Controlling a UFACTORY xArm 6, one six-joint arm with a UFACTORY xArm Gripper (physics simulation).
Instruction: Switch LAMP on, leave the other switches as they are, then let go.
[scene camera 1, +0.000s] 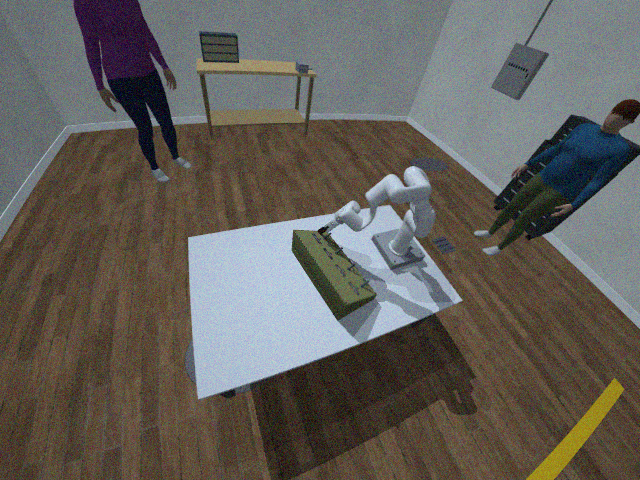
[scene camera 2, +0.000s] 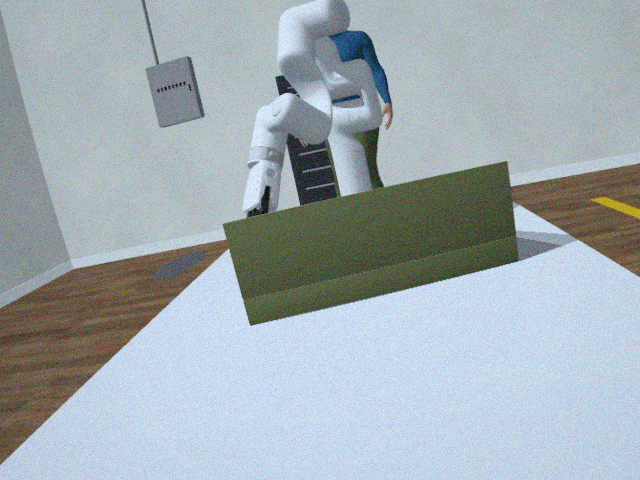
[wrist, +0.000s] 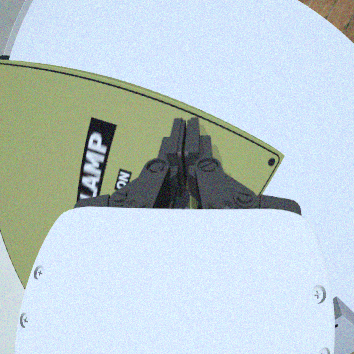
Observation:
In view: my gripper (wrist: 187, 135) and an olive switch box (scene camera 2: 306, 258).
The olive switch box shows as well in scene camera 1 (scene camera 1: 341, 288) and in the wrist view (wrist: 78, 134).

